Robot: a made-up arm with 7 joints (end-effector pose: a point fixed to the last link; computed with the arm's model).
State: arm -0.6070 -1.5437 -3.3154 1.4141 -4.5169 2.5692 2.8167
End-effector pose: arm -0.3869 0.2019 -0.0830 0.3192 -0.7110 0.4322
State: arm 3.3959 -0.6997 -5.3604 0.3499 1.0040 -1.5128 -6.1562
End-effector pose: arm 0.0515 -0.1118 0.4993 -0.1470 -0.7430 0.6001
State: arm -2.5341 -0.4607 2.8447 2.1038 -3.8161 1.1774 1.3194
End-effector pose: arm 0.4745 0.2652 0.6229 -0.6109 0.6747 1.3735
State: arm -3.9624 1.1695 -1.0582 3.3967 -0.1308 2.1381 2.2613
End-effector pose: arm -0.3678 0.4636 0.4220 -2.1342 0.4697 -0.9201
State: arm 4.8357 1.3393 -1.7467 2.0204 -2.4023 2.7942 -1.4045
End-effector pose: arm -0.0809 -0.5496 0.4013 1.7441 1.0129 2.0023
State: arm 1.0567 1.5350 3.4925 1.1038 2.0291 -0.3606 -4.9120
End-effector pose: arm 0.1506 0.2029 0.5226 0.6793 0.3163 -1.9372
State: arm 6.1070 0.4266 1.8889 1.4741 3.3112 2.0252 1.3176
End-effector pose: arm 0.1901 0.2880 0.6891 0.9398 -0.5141 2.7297
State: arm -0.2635 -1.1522 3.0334 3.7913 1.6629 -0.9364 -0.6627
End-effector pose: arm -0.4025 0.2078 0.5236 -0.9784 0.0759 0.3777
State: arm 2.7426 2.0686 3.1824 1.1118 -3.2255 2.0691 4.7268
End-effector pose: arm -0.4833 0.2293 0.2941 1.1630 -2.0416 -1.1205
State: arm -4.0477 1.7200 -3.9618 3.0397 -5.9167 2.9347 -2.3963
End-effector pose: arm -0.3803 0.4043 0.1882 1.1451 0.6345 0.2416
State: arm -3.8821 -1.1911 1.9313 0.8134 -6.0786 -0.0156 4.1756
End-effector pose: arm -0.0333 -0.4471 0.1662 -2.6023 -0.5908 1.5609
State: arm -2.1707 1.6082 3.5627 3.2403 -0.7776 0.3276 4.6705
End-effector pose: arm -0.4014 -0.5875 0.0927 -0.0404 -1.6879 1.8461
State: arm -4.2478 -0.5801 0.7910 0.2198 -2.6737 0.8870 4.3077
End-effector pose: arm -0.1622 0.0191 0.3197 -1.2043 -0.9201 0.2428
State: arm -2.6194 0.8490 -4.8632 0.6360 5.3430 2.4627 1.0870
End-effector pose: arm -0.1211 -0.2510 0.2366 1.6048 -1.2780 -1.9583
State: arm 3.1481 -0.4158 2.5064 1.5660 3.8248 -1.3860 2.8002
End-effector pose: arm 0.3563 -0.0903 0.4200 -2.6411 0.5952 -0.0968
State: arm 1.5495 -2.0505 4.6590 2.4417 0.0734 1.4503 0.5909
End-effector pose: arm 0.2636 -0.5413 -0.1063 -0.6293 1.1264 -0.0313
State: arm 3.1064 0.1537 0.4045 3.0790 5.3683 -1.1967 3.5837
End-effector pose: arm -0.0152 -0.0566 0.7831 1.2696 -0.8639 2.7195
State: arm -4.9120 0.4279 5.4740 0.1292 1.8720 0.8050 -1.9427
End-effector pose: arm 0.1266 0.1056 0.1784 -2.5477 -0.8220 0.0615
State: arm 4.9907 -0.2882 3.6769 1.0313 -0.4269 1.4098 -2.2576
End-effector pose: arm -0.2236 0.2871 0.3004 -2.0922 1.7777 -0.8314
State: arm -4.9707 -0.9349 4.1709 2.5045 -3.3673 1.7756 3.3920
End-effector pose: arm -0.0525 -0.5914 0.5715 -0.8437 -0.1376 2.0177
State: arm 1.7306 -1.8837 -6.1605 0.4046 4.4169 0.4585 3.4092
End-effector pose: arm -0.0249 -0.1588 0.3732 -0.7085 0.2435 -0.1352
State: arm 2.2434 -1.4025 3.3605 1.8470 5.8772 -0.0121 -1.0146
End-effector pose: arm 0.4692 -0.4306 -0.0336 2.6746 0.6973 0.5477
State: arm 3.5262 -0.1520 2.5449 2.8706 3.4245 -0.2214 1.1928
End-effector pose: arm 0.2576 0.0262 0.8231 0.3827 0.5482 1.2113
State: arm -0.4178 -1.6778 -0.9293 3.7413 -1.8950 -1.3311 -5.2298
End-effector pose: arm -0.4383 0.3187 0.1596 -0.6623 -0.2207 0.0909
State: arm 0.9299 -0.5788 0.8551 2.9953 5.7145 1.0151 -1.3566
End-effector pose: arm -0.2409 -0.2409 0.8257 -0.0348 0.8667 2.7309
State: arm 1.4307 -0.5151 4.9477 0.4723 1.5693 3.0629 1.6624
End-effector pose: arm 0.1440 -0.0559 0.4733 0.8732 0.6347 -2.9095
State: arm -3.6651 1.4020 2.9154 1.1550 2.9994 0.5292 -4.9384
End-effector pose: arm -0.2289 0.0299 0.5997 0.1471 -0.0793 0.6676
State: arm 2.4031 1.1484 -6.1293 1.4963 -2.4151 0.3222 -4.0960
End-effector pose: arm -0.4337 0.2802 -0.0125 -0.6828 -2.5225 -0.4379
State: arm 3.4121 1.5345 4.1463 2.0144 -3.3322 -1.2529 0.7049
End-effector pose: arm -0.4593 0.0847 0.3510 -0.6387 0.8505 0.3796
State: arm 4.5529 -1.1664 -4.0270 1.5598 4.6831 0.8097 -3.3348
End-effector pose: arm 0.3941 0.4369 0.1320 2.0419 -0.3929 2.3434
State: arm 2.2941 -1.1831 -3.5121 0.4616 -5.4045 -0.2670 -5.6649
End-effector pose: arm 0.0353 -0.2927 0.0191 0.7605 -2.3301 -0.4950
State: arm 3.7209 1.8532 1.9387 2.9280 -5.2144 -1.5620 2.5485
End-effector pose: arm -0.4271 -0.3091 -0.0456 -1.8862 2.2748 0.1523
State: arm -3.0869 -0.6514 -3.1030 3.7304 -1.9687 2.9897 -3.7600
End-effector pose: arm 0.2083 -0.0666 0.6186 -1.8349 -2.5189 0.2614
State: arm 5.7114 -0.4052 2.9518 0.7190 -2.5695 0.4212 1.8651
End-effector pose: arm -0.2579 0.2173 0.1988 -0.0730 -2.6788 -0.9440
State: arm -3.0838 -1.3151 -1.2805 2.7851 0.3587 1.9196 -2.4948
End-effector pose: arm 0.5678 0.2052 0.4265 0.5931 -1.3101 -1.7666
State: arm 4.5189 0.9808 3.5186 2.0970 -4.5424 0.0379 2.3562
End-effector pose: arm -0.1151 -0.2931 0.7697 -0.4756 -0.0301 2.5020
